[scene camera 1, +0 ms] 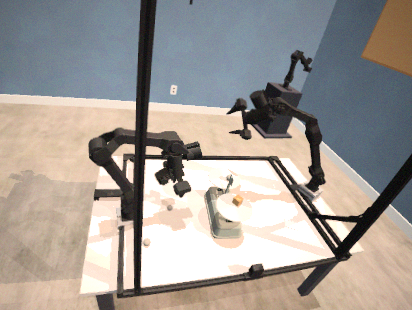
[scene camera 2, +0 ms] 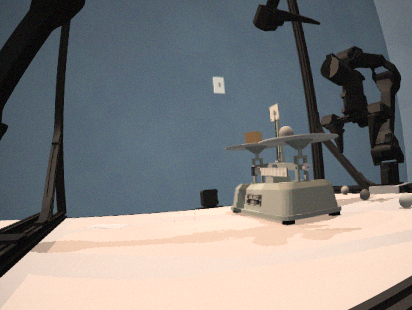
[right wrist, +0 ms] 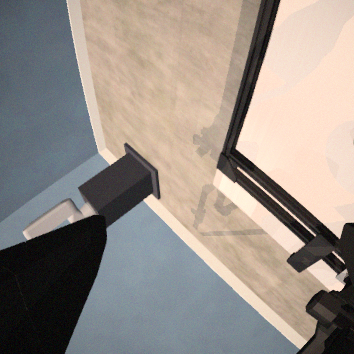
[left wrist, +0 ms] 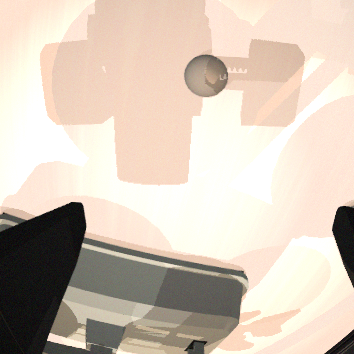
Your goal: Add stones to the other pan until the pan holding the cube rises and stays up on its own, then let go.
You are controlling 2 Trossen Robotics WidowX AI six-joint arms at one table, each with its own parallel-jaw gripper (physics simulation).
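Seen in the pictures: left gripper, fingertip midpoint: [scene camera 2: 356, 150] [left wrist: 215, 218]; right gripper, fingertip midpoint: [scene camera 1: 227, 123] [right wrist: 230, 233]; left arm's base, origin of the base link: [scene camera 1: 129, 214] [scene camera 2: 390, 184]; right arm's base, origin of the base link: [scene camera 1: 311, 187].
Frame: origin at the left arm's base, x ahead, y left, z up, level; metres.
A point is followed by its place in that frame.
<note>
A pale green balance [scene camera 1: 227, 231] {x 0.375, y -0.182, z 0.021 m} [scene camera 2: 286, 200] {x 0.489, y 0.051, z 0.019 m} [left wrist: 200, 295] {x 0.372, y 0.033, z 0.019 m} stands on the table. An orange cube [scene camera 1: 237, 200] {x 0.399, y -0.144, z 0.162 m} [scene camera 2: 253, 137] {x 0.419, y -0.121, z 0.151 m} lies on one pan [scene camera 2: 236, 148] {x 0.430, y -0.179, z 0.133 m}. A grey stone [scene camera 2: 286, 131] {x 0.456, y 0.029, z 0.138 m} lies on the other pan [scene camera 2: 322, 137] {x 0.410, y 0.076, z 0.121 m}, which looks higher in scene camera 2. Loose stones [scene camera 1: 170, 207] {x 0.180, y 0.007, z 0.003 m} [scene camera 1: 146, 242] {x 0.047, y -0.150, z 0.003 m} [scene camera 2: 344, 190] {x 0.062, y -0.136, z -0.007 m} [scene camera 2: 364, 194] {x 0.193, y 0.021, z -0.006 m} [scene camera 2: 405, 200] {x 0.305, y 0.182, z -0.006 m} lie on the table. My left gripper [scene camera 1: 172, 185] {x 0.203, y 0.013, z 0.102 m} [left wrist: 215, 218] {x 0.203, y 0.013, z 0.102 m} is open and empty above the table beside the balance; a stone [left wrist: 206, 76] {x 0.178, y 0.014, z 0.006 m} lies beyond its fingertips. My right gripper [scene camera 1: 231, 123] {x 0.468, y 0.190, z 0.324 m} is open and empty, raised behind the balance in scene camera 1.
A black frame [scene camera 1: 230, 277] {x 0.322, y -0.353, z -0.027 m} runs round the white table, with an upright post [scene camera 1: 142, 100] {x -0.012, y -0.316, z 0.644 m} at the left in scene camera 1. A small black box [scene camera 1: 256, 270] {x 0.403, y -0.375, z 0.029 m} [scene camera 2: 209, 198] {x 0.422, y -0.352, z 0.008 m} sits at the frame's edge. A dark pedestal [scene camera 1: 281, 112] [right wrist: 120, 187] stands on the floor beyond the table.
</note>
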